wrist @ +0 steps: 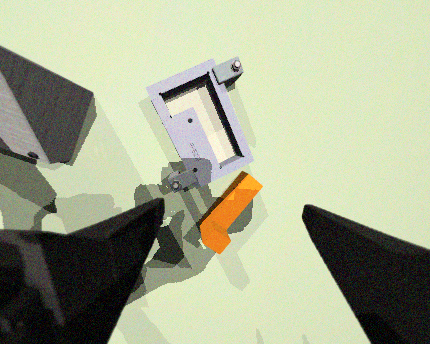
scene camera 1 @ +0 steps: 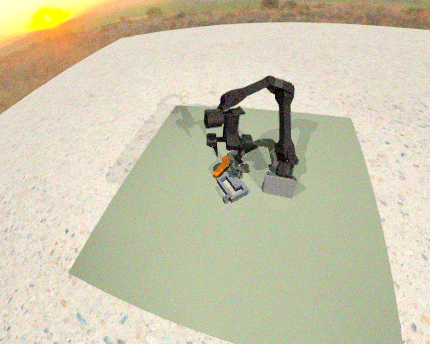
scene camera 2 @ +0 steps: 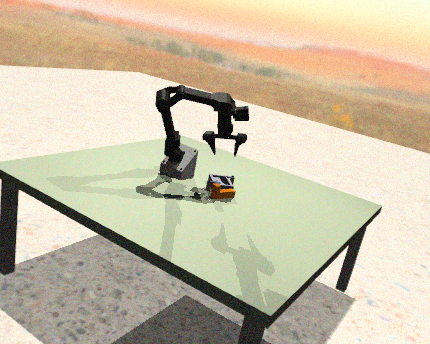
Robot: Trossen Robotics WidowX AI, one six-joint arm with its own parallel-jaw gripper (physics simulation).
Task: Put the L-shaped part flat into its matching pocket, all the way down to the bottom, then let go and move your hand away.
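Observation:
The orange L-shaped part rests on the table beside the near end of the fixture. It seems to stand on its long side with its short leg raised. The pale grey-violet fixture has an L-shaped pocket with a light floor and dark walls; the pocket holds no part. In the scene camera 2 view the fixture is partly behind the part. My gripper is open and empty, pointing down, above the part and apart from it.
Grey tabs with bolts stick out at two opposite corners of the fixture, one at the far corner and one at the near corner. The arm's grey base block stands beside the fixture. Arm shadows fall around the part.

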